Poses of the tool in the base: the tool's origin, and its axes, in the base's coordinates. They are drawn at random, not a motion.
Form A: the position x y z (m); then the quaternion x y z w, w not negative.
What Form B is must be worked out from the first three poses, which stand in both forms.
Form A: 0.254 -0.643 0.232 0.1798 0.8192 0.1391 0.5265
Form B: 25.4 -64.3 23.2 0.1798 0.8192 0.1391 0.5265
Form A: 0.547 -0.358 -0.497 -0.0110 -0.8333 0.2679 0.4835
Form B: 54.7 -35.8 -49.7 -0.0110 -0.8333 0.2679 0.4835
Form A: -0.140 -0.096 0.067 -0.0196 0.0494 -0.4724 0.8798
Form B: -14.0 -9.6 6.7 -0.0196 0.0494 -0.4724 0.8798
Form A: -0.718 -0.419 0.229 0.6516 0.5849 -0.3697 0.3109
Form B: -71.8 -41.9 22.9 0.6516 0.5849 -0.3697 0.3109
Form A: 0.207 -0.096 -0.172 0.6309 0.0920 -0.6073 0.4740
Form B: 20.7 -9.6 -17.2 0.6309 0.0920 -0.6073 0.4740
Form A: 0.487 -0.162 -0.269 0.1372 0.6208 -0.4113 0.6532
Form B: 48.7 -16.2 -26.9 0.1372 0.6208 -0.4113 0.6532
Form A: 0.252 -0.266 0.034 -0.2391 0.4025 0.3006 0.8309
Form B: 25.2 -26.6 3.4 -0.2391 0.4025 0.3006 0.8309
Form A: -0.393 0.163 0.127 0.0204 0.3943 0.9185 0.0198
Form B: -39.3 16.3 12.7 0.0204 0.3943 0.9185 0.0198
